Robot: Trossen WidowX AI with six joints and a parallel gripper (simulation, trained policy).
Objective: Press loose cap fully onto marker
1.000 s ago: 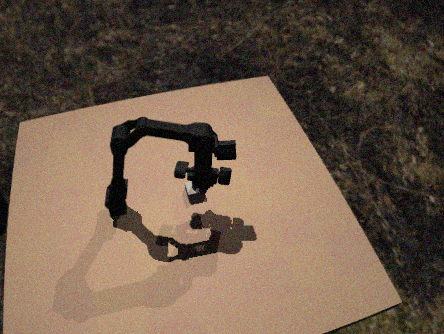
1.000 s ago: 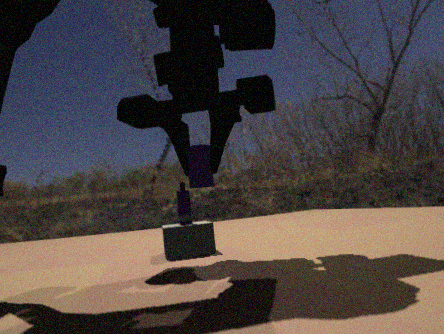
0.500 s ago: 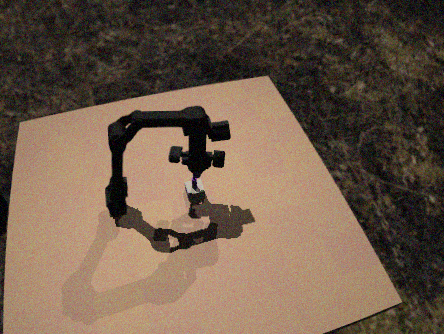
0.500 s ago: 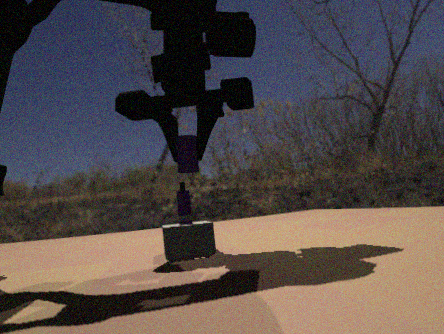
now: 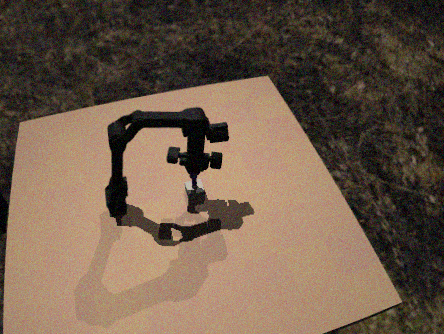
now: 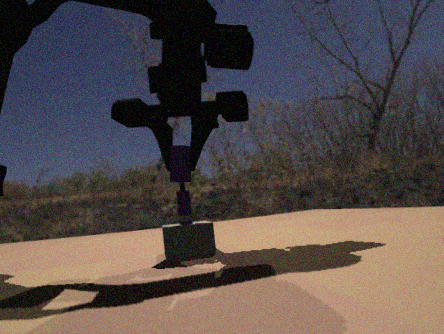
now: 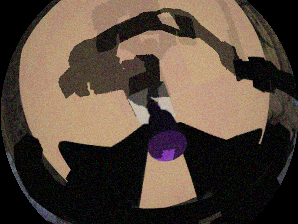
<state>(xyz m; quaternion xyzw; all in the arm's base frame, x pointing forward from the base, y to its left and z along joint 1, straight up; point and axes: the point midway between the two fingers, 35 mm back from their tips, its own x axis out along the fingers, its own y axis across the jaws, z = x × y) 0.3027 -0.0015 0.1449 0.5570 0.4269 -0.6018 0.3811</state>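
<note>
Right now the pale holder block is 9 cm below my gripper tip. Also, from my gripper tip: purple cap 1 cm above.
</note>
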